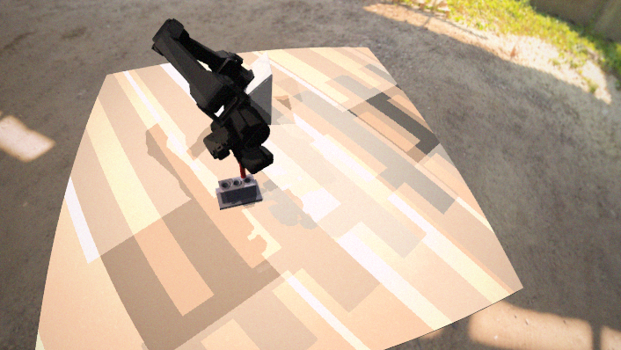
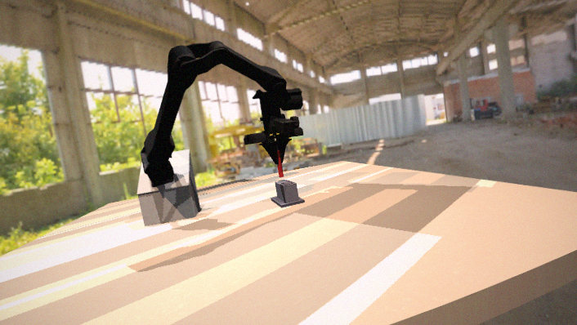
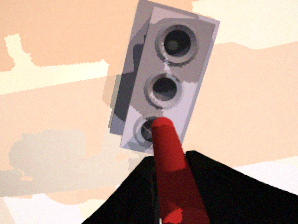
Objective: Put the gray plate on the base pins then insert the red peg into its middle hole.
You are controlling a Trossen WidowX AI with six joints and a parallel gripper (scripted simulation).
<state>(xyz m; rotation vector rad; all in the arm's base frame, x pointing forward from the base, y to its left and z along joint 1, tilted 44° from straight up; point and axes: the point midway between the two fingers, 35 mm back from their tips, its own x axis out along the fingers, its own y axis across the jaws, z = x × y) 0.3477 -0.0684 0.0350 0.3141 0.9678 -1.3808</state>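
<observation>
My gripper tip is now 20 mm to the left of the gray plate and 70 mm above it. Also, from my gripper tip: red peg: right at my gripper tip; then base: 20 mm to the right, 110 mm below.
</observation>
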